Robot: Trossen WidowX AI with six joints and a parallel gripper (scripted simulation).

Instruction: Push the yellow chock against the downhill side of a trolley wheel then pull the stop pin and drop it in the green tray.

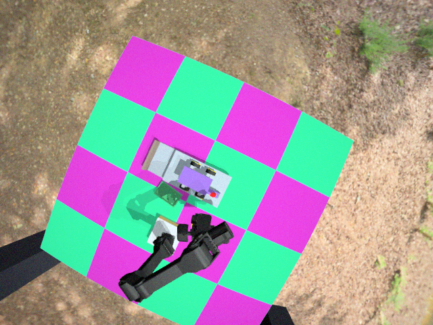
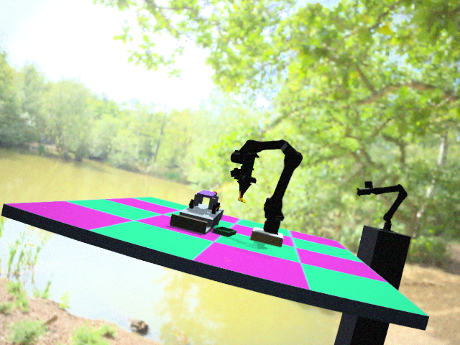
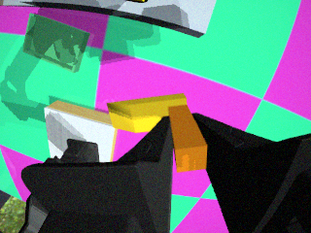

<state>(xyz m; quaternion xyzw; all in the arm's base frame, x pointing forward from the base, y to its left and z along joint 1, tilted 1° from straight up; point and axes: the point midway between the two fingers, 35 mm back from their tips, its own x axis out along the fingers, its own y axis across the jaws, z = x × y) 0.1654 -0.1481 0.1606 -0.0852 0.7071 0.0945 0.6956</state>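
Right now my gripper tip is 10 mm past the yellow chock, 20 mm to the right of it and 10 mm above it. From my gripper tip the other things lie so: red-headed stop pin 130 mm ahead, 50 mm below; grey ramp 160 mm ahead, 90 mm to the left, 130 mm below; purple-topped trolley 160 mm ahead, 90 mm to the left, 70 mm below.
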